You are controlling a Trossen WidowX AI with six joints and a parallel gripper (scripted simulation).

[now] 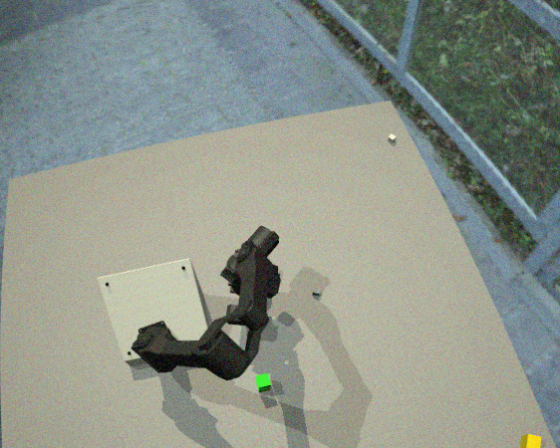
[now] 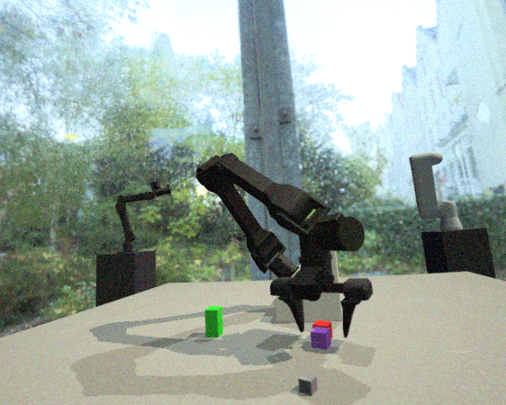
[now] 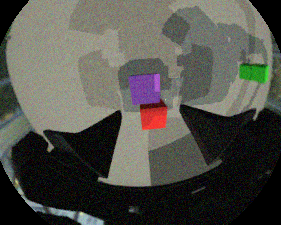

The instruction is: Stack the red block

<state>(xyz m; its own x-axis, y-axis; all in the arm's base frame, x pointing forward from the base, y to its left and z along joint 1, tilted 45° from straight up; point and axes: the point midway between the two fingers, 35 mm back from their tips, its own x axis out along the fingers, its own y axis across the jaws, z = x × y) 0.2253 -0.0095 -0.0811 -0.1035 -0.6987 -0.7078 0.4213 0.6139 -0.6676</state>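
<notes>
My gripper tip is 30 mm short of the purple block, 10 mm to the left of it and 10 mm below it. From my gripper tip the other things lie so: small grey cube 170 mm ahead, 40 mm to the right; cream cube 590 mm ahead, 350 mm to the left; red block 10 mm above.
</notes>
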